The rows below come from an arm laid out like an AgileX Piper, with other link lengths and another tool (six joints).
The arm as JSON. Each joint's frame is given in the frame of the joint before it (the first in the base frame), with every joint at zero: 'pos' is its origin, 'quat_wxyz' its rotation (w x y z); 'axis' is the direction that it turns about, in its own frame. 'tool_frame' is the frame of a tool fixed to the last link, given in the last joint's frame.
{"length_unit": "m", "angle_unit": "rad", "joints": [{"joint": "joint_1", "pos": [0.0, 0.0, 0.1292], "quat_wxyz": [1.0, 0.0, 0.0, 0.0], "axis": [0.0, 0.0, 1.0]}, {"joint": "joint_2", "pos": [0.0, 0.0, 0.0], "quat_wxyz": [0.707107, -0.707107, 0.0, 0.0], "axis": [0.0, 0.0, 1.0]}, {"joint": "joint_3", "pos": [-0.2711, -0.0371, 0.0], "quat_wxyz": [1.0, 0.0, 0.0, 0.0], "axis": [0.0, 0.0, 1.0]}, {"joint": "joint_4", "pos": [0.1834, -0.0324, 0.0], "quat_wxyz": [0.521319, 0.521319, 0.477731, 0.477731], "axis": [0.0, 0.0, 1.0]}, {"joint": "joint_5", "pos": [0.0, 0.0, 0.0], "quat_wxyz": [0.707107, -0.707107, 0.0, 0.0], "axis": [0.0, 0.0, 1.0]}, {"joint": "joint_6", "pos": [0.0, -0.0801, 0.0], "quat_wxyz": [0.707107, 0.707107, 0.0, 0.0], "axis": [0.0, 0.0, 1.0]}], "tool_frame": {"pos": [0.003, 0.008, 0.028], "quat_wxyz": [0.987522, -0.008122, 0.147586, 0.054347]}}
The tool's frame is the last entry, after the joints.
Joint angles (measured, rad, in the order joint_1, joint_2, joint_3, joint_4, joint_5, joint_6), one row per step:
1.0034 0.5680 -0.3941 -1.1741 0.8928 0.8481
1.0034 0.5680 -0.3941 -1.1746 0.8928 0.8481
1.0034 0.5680 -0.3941 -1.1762 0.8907 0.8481
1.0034 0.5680 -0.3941 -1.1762 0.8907 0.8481
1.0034 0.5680 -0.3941 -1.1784 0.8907 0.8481
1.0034 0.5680 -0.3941 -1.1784 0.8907 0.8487
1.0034 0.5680 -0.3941 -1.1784 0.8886 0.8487
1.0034 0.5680 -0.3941 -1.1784 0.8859 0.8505
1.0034 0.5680 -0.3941 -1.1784 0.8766 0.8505
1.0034 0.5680 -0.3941 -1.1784 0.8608 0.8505
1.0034 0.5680 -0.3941 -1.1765 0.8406 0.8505
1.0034 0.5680 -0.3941 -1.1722 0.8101 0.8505
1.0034 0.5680 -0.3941 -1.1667 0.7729 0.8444
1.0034 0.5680 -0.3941 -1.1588 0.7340 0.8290
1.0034 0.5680 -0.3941 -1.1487 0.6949 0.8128
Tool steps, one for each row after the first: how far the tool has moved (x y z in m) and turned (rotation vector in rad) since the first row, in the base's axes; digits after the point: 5 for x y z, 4 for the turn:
0.00002 -0.00001 0.00004 -0.0003 -0.0004 0.0000
0.00005 0.00019 0.00019 -0.0004 -0.0021 0.0021
0.00005 0.00019 0.00019 -0.0004 -0.0021 0.0021
0.00013 0.00016 0.00035 -0.0015 -0.0039 0.0023
0.00013 0.00016 0.00036 -0.0010 -0.0038 0.0021
0.00011 0.00038 0.00040 -0.0002 -0.0041 0.0040
0.00008 0.00068 0.00046 0.0025 -0.0043 0.0059
-0.00002 0.00166 0.00065 0.0059 -0.0056 0.0144
-0.00022 0.00333 0.00098 0.0117 -0.0077 0.0290
-0.00058 0.00548 0.00128 0.0201 -0.0090 0.0474
-0.00124 0.00872 0.00169 0.0338 -0.0097 0.0750
-0.00218 0.01261 0.00220 0.0451 -0.0115 0.1106
-0.00335 0.01660 0.00264 0.0501 -0.0139 0.1507
-0.00472 0.02059 0.00306 0.0561 -0.0155 0.1908

